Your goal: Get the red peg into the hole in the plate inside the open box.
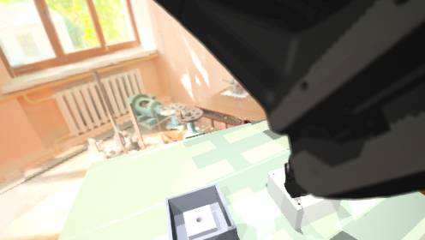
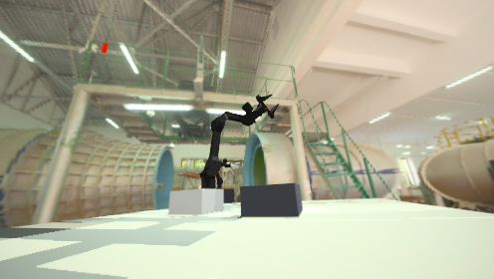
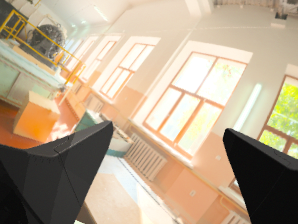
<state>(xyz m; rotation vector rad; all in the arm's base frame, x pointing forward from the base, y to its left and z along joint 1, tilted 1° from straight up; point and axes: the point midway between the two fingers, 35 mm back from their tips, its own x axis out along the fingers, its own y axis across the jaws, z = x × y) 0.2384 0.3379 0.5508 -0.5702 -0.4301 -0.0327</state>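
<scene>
Right now my gripper tip is 120 mm past the red peg, 180 mm to the left of it and 630 mm above it. Round my gripper tip: dark grey box (60 mm ahead, 320 mm to the right, 640 mm below); then plate (60 mm ahead, 320 mm to the right, 620 mm below).
</scene>
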